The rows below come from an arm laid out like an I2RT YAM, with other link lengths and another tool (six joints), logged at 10 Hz.
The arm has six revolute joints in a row. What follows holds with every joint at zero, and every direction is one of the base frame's.
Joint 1 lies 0.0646 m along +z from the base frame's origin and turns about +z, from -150.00 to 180.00 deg.
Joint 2 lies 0.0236 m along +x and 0.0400 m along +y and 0.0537 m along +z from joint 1 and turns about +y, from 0.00 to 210.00 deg.
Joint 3 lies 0.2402 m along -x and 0.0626 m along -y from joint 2 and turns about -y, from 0.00 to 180.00 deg.
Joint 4 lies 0.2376 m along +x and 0.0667 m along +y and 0.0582 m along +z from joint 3 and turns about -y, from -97.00 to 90.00 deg.
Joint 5 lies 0.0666 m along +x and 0.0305 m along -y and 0.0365 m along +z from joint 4 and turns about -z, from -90.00 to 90.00 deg.
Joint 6 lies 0.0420 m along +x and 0.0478 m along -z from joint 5 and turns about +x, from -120.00 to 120.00 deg.
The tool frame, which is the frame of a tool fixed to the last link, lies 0.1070 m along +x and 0.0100 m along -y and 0.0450 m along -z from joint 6; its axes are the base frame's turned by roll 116.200, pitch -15.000 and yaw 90.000 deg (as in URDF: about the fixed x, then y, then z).
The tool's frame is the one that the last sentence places.
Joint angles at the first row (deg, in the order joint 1, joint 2, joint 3, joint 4, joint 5, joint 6):
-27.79 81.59 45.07 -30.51 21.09 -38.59
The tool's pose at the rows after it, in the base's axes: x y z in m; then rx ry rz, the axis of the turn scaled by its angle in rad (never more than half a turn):
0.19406 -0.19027 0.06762 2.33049 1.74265 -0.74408
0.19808 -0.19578 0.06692 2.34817 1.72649 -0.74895
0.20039 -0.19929 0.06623 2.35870 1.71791 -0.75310
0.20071 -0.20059 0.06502 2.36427 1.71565 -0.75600
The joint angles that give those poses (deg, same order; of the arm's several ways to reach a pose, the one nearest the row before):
-28.59 84.42 47.35 -30.26 21.54 -37.98
-29.17 86.48 49.07 -30.17 21.72 -37.62
-29.55 87.78 50.13 -30.14 21.81 -37.46
-29.75 88.35 50.40 -30.03 21.82 -37.42

